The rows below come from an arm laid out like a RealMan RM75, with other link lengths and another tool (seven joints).
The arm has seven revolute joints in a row. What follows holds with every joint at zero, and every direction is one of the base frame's. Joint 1 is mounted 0.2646 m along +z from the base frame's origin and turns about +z. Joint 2 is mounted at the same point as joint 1 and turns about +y. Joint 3 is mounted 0.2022 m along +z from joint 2 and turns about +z. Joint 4 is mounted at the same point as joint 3 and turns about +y. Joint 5 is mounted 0.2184 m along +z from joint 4 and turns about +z. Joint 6 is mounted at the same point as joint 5 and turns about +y. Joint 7 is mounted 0.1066 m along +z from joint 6 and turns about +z. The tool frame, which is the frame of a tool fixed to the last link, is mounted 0.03 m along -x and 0.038 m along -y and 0.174 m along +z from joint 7; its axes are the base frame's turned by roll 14.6, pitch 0 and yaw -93.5 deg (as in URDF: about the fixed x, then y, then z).
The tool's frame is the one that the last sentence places.
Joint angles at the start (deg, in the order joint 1, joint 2, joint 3, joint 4, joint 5, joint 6, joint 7):
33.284, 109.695, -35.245, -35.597, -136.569, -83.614, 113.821
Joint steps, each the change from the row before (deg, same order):
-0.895, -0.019, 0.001, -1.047, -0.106, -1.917, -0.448
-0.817, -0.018, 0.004, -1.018, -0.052, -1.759, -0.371
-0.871, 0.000, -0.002, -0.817, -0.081, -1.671, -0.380
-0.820, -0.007, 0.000, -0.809, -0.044, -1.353, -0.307
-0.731, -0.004, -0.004, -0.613, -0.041, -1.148, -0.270
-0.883, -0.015, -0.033, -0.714, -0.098, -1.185, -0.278
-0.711, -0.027, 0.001, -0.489, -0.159, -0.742, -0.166
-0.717, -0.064, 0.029, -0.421, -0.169, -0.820, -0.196
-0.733, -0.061, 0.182, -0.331, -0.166, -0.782, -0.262
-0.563, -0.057, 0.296, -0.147, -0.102, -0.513, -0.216
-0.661, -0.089, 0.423, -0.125, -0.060, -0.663, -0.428
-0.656, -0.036, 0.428, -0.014, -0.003, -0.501, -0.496
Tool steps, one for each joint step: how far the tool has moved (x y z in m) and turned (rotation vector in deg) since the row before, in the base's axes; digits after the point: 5 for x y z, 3 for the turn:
0.00021, -0.00776, 0.00105, -0.974, 0.238, 0.401
-0.00007, -0.00689, 0.00133, -0.834, 0.235, 0.367
0.00064, -0.00784, 0.00043, -0.917, 0.295, 0.189
0.00108, -0.00645, 0.00113, -0.640, 0.166, 0.118
0.00113, -0.00600, 0.00062, -0.594, 0.183, 0.032
0.00215, -0.00687, 0.00097, -0.621, 0.079, -0.059
0.00275, -0.00527, 0.00090, -0.401, -0.051, -0.215
0.00269, -0.00574, 0.00084, -0.467, 0.007, -0.233
0.00278, -0.00570, 0.00095, -0.357, 0.100, -0.293
0.00232, -0.00403, 0.00097, -0.109, 0.166, -0.327
0.00222, -0.00468, 0.00130, -0.084, 0.280, -0.239
0.00214, -0.00437, 0.00077, 0.008, 0.329, -0.234

